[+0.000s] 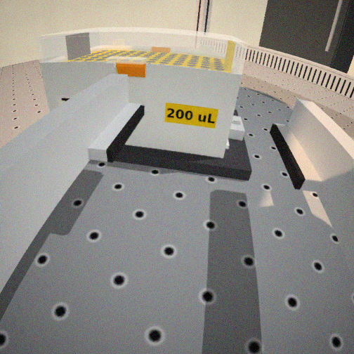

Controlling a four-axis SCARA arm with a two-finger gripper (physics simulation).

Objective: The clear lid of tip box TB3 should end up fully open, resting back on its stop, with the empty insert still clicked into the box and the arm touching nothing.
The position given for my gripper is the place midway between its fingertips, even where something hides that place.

Note:
In view: my gripper [210, 102] and a clear lid [130, 45].

